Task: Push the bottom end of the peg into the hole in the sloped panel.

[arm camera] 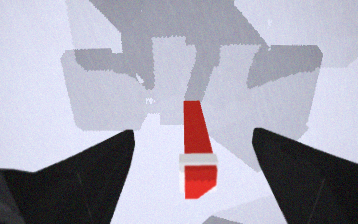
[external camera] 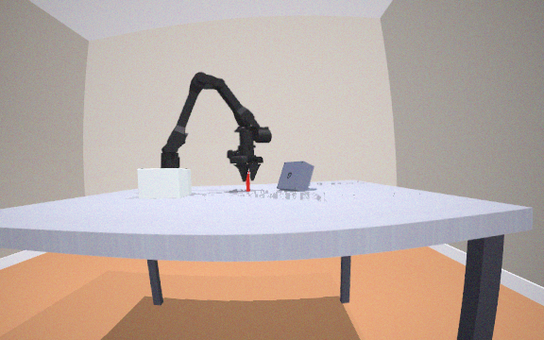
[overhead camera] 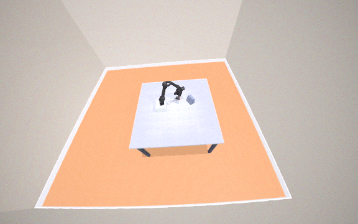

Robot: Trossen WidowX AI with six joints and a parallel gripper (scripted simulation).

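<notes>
The red peg is 2 cm above my gripper tip. From my gripper tip the other things lie so: grey sloped panel (18 cm ahead, 7 cm to the right, 1 cm above).
</notes>
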